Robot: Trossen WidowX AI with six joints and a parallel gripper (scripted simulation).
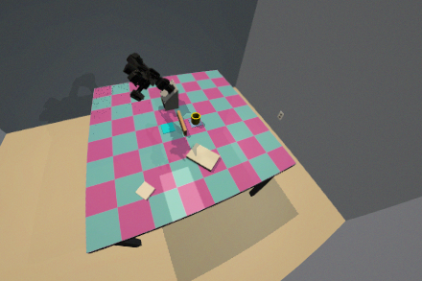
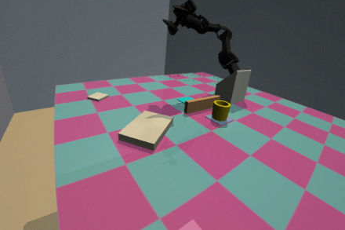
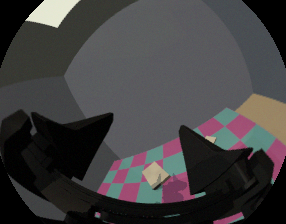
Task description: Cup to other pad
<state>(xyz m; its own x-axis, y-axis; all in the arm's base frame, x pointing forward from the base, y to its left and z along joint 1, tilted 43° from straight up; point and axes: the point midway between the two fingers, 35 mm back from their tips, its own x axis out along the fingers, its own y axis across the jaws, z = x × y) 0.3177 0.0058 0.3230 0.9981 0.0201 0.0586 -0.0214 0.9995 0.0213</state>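
Right now my gripper tip is 380 mm above the yellow cup, 310 mm to the right of it and 80 mm past it. From my gripper tip the other things lie so: cyan pad 420 mm below, 100 mm to the left, 100 mm behind; then wooden bar 400 mm below, 210 mm to the left, 90 mm behind; then red marble 400 mm below, 320 mm to the left, 60 mm behind.
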